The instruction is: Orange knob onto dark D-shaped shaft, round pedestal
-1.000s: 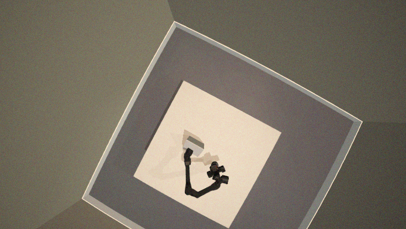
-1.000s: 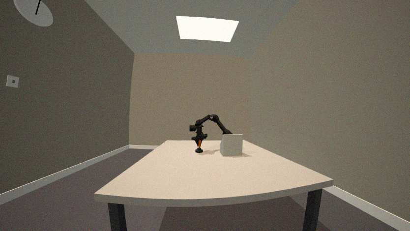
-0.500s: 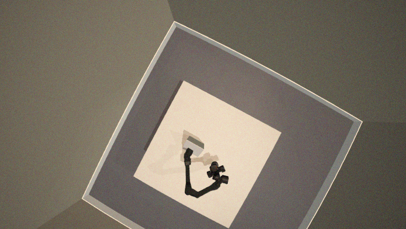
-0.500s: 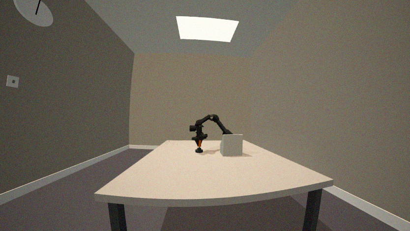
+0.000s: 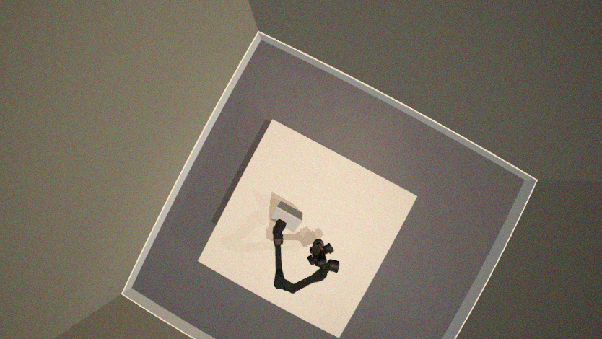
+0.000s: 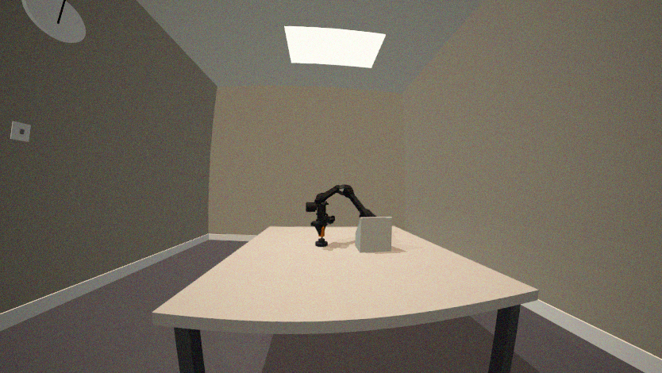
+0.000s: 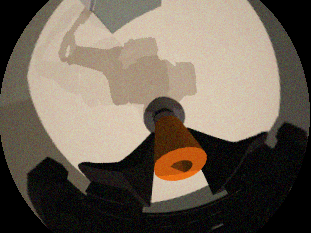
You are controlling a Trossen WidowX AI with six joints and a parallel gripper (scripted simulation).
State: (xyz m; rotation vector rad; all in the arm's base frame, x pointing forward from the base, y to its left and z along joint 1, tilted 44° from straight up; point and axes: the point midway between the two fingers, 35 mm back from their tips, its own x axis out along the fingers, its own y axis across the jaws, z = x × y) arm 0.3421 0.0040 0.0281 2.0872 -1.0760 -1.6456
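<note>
The orange knob is 20 mm above my gripper tip. The rest, counted from my gripper tip: dark round pedestal: 40 mm below.
</note>
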